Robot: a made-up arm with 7 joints. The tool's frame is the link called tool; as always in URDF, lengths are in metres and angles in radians.
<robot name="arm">
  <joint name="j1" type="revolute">
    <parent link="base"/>
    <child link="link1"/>
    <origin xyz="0 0 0.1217"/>
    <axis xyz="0 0 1"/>
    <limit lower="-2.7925" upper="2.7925"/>
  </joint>
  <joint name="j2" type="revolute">
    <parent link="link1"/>
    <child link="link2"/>
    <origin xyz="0 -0.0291 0.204" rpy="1.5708 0 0"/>
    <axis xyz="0 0 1"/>
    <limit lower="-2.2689" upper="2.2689"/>
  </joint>
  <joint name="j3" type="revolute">
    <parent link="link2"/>
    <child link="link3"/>
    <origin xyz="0 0.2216 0.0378" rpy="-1.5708 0 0"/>
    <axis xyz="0 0 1"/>
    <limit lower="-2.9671" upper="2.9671"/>
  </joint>
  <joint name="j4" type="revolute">
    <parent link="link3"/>
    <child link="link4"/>
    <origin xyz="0.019 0.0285 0.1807" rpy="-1.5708 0 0"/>
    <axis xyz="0 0 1"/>
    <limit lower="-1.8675" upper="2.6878"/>
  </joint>
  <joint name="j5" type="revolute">
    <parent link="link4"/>
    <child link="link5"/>
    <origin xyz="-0.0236 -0.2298 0.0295" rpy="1.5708 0 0"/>
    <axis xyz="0 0 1"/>
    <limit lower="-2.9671" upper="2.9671"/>
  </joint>
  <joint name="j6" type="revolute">
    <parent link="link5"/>
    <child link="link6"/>
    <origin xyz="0 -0.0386 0.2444" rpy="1.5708 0 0"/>
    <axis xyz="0 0 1"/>
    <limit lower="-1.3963" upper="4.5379"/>
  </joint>
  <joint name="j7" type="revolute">
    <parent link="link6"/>
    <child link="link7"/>
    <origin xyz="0.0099 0.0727 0.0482" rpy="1.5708 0 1.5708"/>
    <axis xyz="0 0 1"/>
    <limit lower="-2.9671" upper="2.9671"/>
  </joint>
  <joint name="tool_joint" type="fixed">
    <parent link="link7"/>
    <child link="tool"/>
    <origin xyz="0 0 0"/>
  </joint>
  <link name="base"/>
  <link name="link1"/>
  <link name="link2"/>
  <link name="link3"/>
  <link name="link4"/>
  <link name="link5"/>
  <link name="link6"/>
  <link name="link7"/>
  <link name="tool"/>
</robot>
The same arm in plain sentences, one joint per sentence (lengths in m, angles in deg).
The arm has seven revolute joints in a row. What follows holds with every joint at zero, and every direction is one of the base frame's.
The first joint sits 0.1217 m along +z from the base frame's origin and rotates about +z, from -160.00 to 160.00 deg.
The second joint sits 0.0291 m along -y and 0.2040 m along +z from the first joint and rotates about -y, from -130.00 to 130.00 deg.
The third joint sits 0.0378 m along -y and 0.2216 m along +z from the second joint and rotates about +z, from -170.00 to 170.00 deg.
The fourth joint sits 0.0190 m along +x and 0.0285 m along +y and 0.1807 m along +z from the third joint and rotates about +y, from -107.00 to 154.00 deg.
The fifth joint sits 0.0236 m along -x and 0.0295 m along +y and 0.2298 m along +z from the fourth joint and rotates about +z, from -170.00 to 170.00 deg.
The sixth joint sits 0.0386 m along -y and 0.2444 m along +z from the fifth joint and rotates about -y, from -80.00 to 260.00 deg.
The seventh joint sits 0.0099 m along +x and 0.0482 m along -y and 0.0727 m along +z from the sixth joint and rotates about +x, from -170.00 to 170.00 deg.
The tool frame, which is the frame that the pose is given for, sits at the same point as the seventh joint; its axes are the base frame's turned by roll -180.00, pitch -90.00 and yaw 0.00 deg (as in URDF: about the fixed x, then y, then z).

